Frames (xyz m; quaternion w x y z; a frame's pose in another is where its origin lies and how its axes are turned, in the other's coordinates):
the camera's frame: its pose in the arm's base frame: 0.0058 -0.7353 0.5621 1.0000 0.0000 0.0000 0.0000
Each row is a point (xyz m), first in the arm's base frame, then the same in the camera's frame.
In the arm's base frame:
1: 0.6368 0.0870 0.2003
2: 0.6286 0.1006 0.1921
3: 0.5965 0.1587 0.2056
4: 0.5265 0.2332 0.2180
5: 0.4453 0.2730 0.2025
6: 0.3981 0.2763 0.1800
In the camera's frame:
1: 0.6310 0.8223 -0.3618
2: 0.6228 0.8359 -0.3700
3: 0.5907 0.8940 -0.3565
4: 0.5207 0.9685 -0.3441
5: 0.4395 1.0083 -0.3596
6: 0.3923 1.0116 -0.3821

